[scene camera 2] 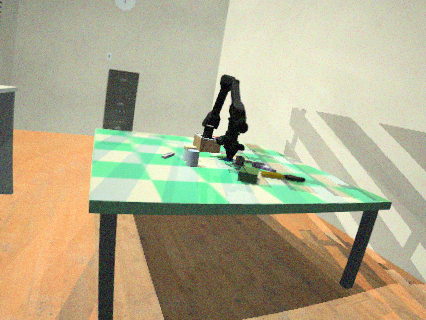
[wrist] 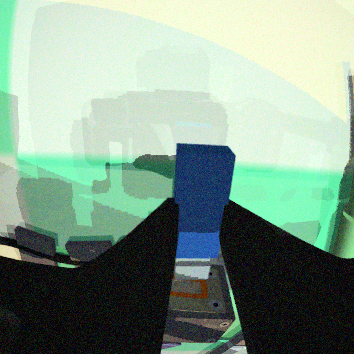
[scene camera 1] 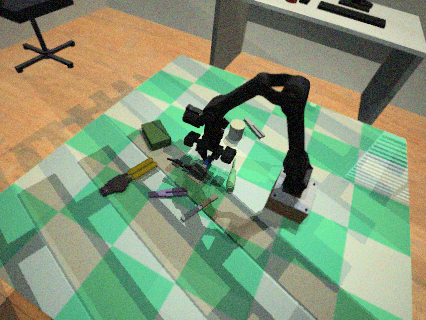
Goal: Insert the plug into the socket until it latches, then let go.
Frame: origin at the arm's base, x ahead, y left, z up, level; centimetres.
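Seen in the pictures: gripper, fingertip midpoint: (scene camera 2: 228,160) (wrist: 197,207) (scene camera 1: 207,161); arm's base, link origin: (scene camera 2: 207,137) (scene camera 1: 293,187).
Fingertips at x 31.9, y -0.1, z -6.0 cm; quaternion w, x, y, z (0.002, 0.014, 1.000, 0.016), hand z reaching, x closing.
Offsets run from my fingertips to a thing's middle. "*": to the spot under its first point.
My gripper (scene camera 1: 206,158) (scene camera 2: 230,158) (wrist: 197,207) is shut on the blue plug {dy +0.6, dx +0.0, dz +0.3 cm} (scene camera 1: 207,162) (wrist: 204,187), which stands upright between the fingertips, low over the table. The plug's pale metal tip {* dy +3.1, dx +0.1, dz +0.7 cm} (wrist: 192,271) points at the socket. The socket shows in the wrist view as a grey plate {dy +6.1, dx +1.0, dz +0.2 cm} (wrist: 192,304) with an orange-outlined opening {* dy +4.8, dx -0.8, dz +0.5 cm} (wrist: 205,288). The tip overlaps the far edge of the orange outline in that view; whether it touches or enters the opening I cannot tell. In scene camera 1 the dark socket housing {* dy +7.2, dx +0.0, dz +2.4 cm} (scene camera 1: 199,171) is beside and below the fingertips, partly hidden.
A green bottle-shaped thing {dy -0.2, dx -10.5, dz -0.6 cm} (scene camera 1: 231,181) stands close to the gripper. Around lie a purple tool {dy +18.1, dx +6.3, dz -1.4 cm} (scene camera 1: 168,193), a thin knife-like tool {dy +17.7, dx -5.8, dz -1.5 cm} (scene camera 1: 199,208), yellow-handled pliers {* dy +15.0, dx +19.4, dz +0.1 cm} (scene camera 1: 141,169) (scene camera 2: 272,175), a green block {dy -2.6, dx +24.6, dz +0.0 cm} (scene camera 1: 156,135) (scene camera 2: 248,175), a pale cylinder (scene camera 1: 237,130) (scene camera 2: 191,158) and a grey bar {* dy -28.3, dx -10.0, dz -0.7 cm} (scene camera 1: 254,128).
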